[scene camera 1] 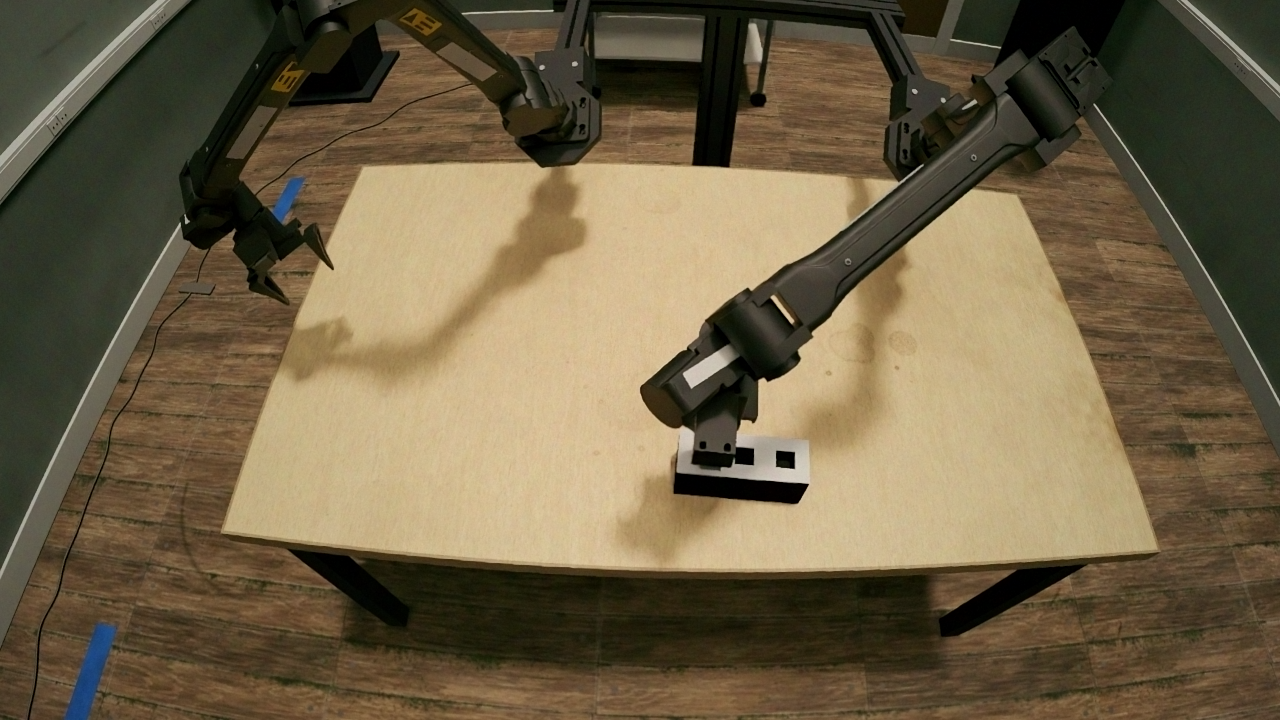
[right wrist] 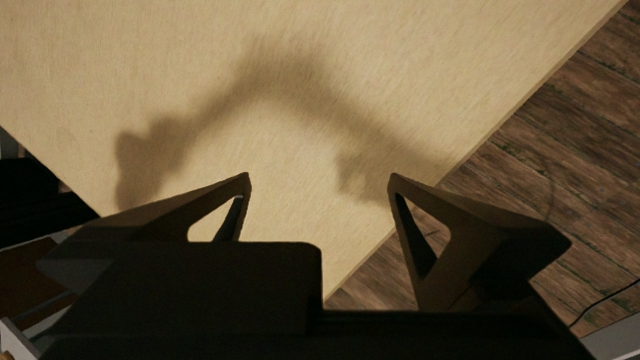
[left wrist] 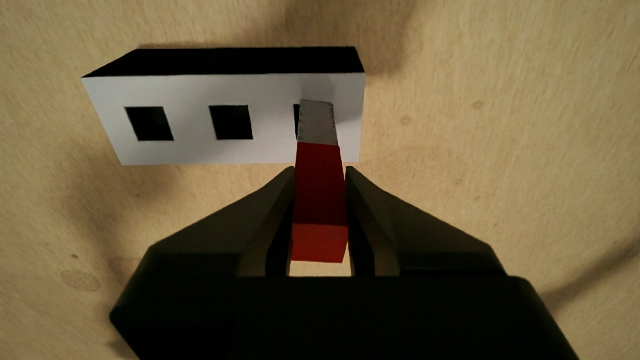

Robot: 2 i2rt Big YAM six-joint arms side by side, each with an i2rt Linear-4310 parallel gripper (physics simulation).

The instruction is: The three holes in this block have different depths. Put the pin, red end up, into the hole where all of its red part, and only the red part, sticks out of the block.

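Where they show: left gripper, fingertip midpoint: (left wrist: pixel 320 178); right gripper, fingertip midpoint: (scene camera 1: pixel 310 286) (right wrist: pixel 319 180); left arm's base, origin of the base link: (scene camera 1: pixel 926 151); right arm's base, origin of the base link: (scene camera 1: pixel 556 122).
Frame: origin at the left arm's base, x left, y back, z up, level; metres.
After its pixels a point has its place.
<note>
A white-topped block (scene camera 1: pixel 765 458) {x -0.235, y -0.549, z -0.180 m} (left wrist: pixel 190 122) {x -0.236, y -0.549, z -0.180 m} with black sides stands on the table and has three square holes in a row. My left gripper (scene camera 1: pixel 713 466) (left wrist: pixel 320 178) {x -0.328, y -0.575, z -0.082 m} is shut on the pin (left wrist: pixel 320 185) {x -0.329, y -0.571, z -0.084 m}, red end up and grey end down, over the block's left end in scene camera 1. In the left wrist view the pin's grey end covers most of the rightmost hole, and a dark sliver of that hole shows at its left. The gap between pin and block is hard to tell. My right gripper (scene camera 1: pixel 309 284) {x -0.987, y -0.421, z -0.101 m} (right wrist: pixel 319 180) {x -0.987, y -0.421, z -0.101 m} is open and empty, raised near the table's left edge. The hole depths cannot be seen.
The wooden table (scene camera 1: pixel 447 456) {x -0.712, y -0.597, z -0.255 m} (right wrist: pixel 300 150) {x -0.924, y -0.373, z -0.255 m} has its front edge a little in front of the block. The left arm (scene camera 1: pixel 904 214) {x -0.179, y -0.515, z 0.268 m} reaches across the table from the upper right. A dark frame post (scene camera 1: pixel 716 89) {x -0.397, y 0.392, z -0.187 m} stands behind the table.
</note>
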